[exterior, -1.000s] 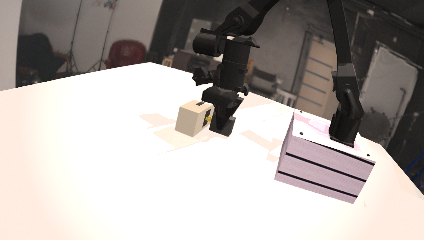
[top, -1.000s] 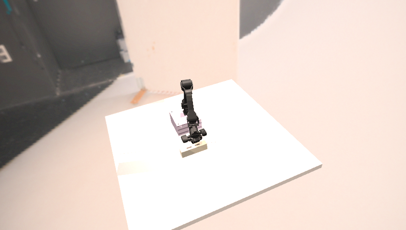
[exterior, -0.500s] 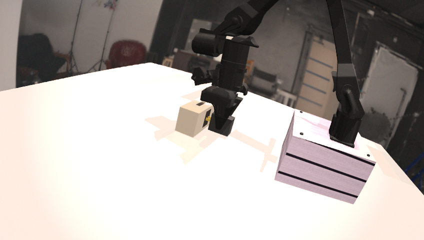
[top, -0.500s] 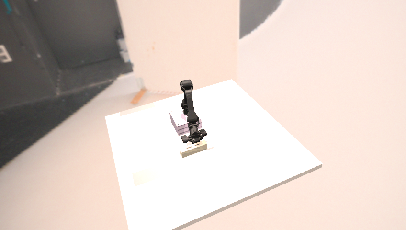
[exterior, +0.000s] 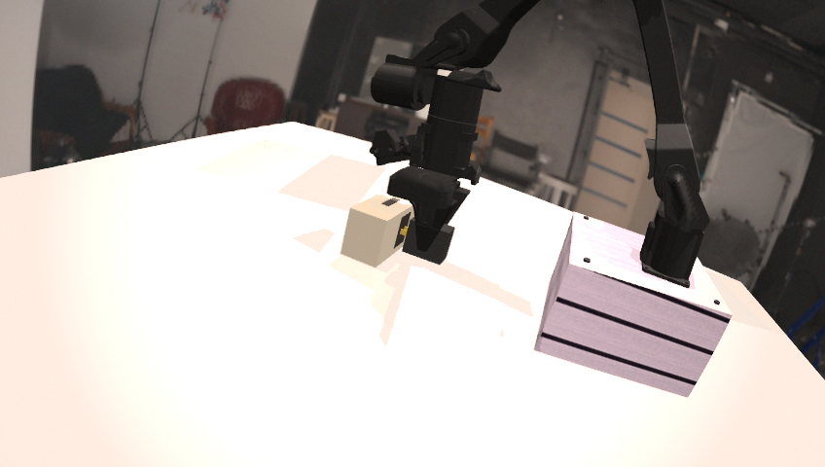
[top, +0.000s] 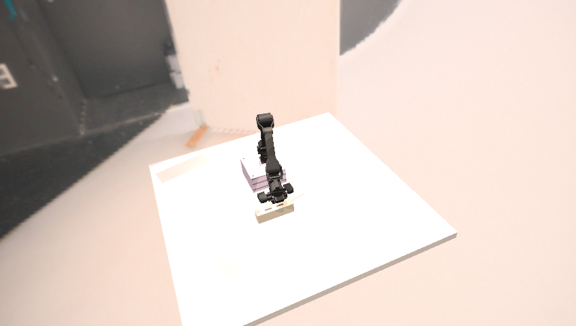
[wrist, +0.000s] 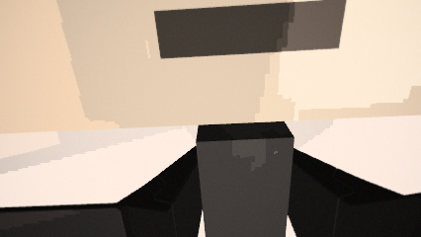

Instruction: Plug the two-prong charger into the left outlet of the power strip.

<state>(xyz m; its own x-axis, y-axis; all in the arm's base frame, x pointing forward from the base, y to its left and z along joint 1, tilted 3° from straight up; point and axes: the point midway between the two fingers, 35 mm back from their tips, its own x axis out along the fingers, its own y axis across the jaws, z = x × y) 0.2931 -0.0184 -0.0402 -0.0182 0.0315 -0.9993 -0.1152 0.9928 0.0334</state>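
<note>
My gripper tip is now 20 mm short of the black two-prong charger and 10 mm below it.
</note>
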